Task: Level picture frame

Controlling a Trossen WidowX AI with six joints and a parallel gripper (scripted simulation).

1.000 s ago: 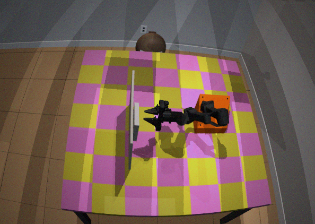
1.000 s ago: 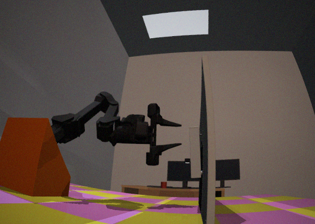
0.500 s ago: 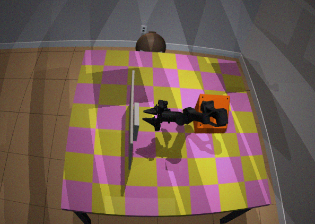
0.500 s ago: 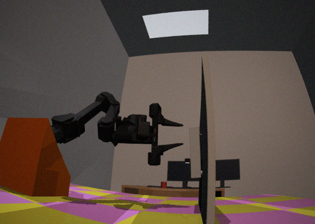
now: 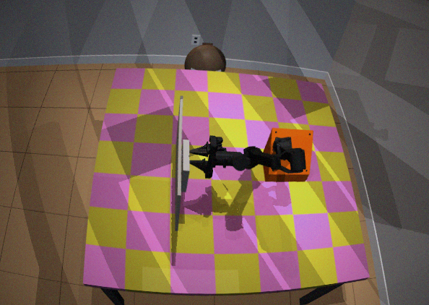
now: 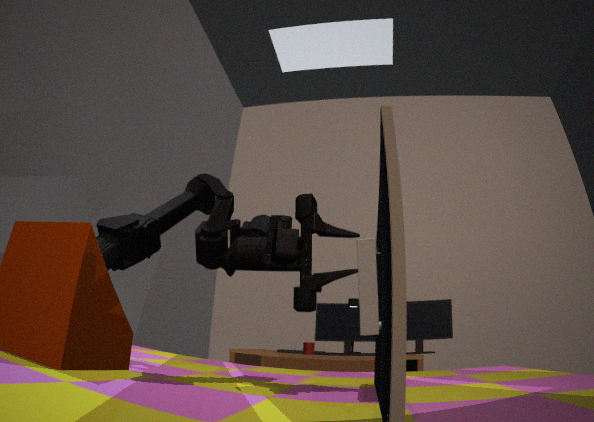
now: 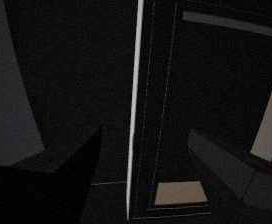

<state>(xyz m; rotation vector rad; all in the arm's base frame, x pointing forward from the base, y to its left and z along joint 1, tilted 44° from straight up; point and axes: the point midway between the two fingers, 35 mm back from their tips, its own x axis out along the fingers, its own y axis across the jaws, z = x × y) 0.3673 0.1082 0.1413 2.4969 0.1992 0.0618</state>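
Now: gripper tip 20 mm short of the picture frame, 10 mm to the right of it and 60 mm above it. Also, from my gripper tip: thin upright wall panel (30 mm ahead, 10 mm to the right, 70 mm below).
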